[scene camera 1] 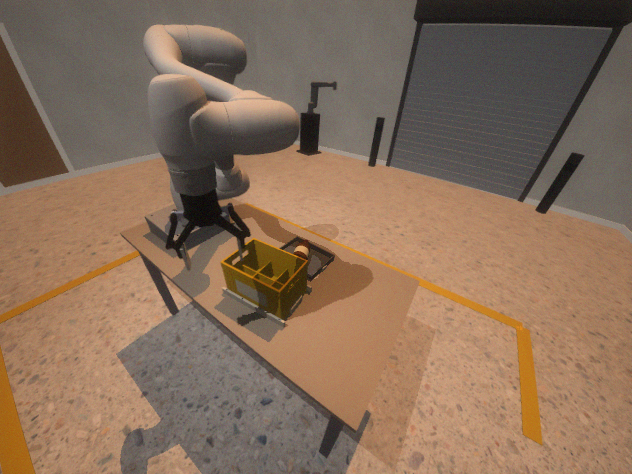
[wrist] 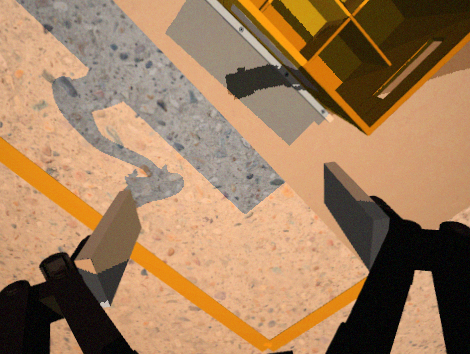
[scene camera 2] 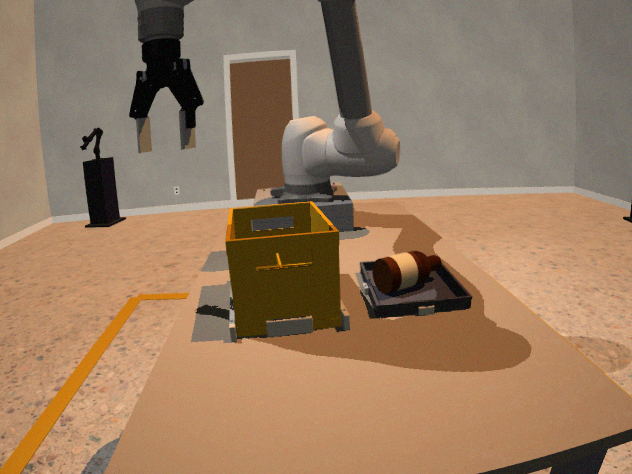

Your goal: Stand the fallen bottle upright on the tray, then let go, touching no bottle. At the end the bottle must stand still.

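Places are measured from the arm's base along level axes (x back, y right, z up), in centimetres.
Pixels of known places: gripper, fingertip midpoint: (scene camera 1: 216, 262) (wrist: 229, 196) (scene camera 2: 165, 150); arm's base, origin of the base link: (scene camera 2: 308, 196).
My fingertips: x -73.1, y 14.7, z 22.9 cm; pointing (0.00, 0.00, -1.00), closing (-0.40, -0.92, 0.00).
For each thing: its top centre in the pictures, then the offset to it from my fingertips. Level surfaces: height alone.
- fallen bottle, middle of its top: (scene camera 2: 412, 252) (scene camera 1: 302, 244) dx +15.1, dy -45.7, dz -24.8 cm
- tall yellow crate, middle of its top: (scene camera 2: 275, 217) (scene camera 1: 264, 261) dx +6.9, dy -19.1, dz -15.1 cm
- brown table, its level: dz -32.6 cm
The fallen bottle (scene camera 1: 301, 250) (scene camera 2: 408, 271) is brown with a cream label. It lies on its side in the dark, shallow tray (scene camera 1: 322, 267) (scene camera 2: 393, 310). In the scene camera 2 view its base faces the front left and its neck points to the back right. My gripper (scene camera 1: 213, 256) (scene camera 2: 166, 145) (wrist: 229, 196) is open and empty, fingers pointing down. It hangs well above the table's edge, on the other side of the crate from the tray, away from the bottle. The bottle and the tray do not show in the wrist view.
A tall yellow crate (scene camera 1: 270, 295) (scene camera 2: 285, 285) (wrist: 355, 112) with inner dividers stands beside the tray, between it and my gripper's side. Low pale metal rails (scene camera 1: 253, 307) (wrist: 285, 74) run along its foot. All stand on the brown table (scene camera 1: 336, 346) (scene camera 2: 326, 408).
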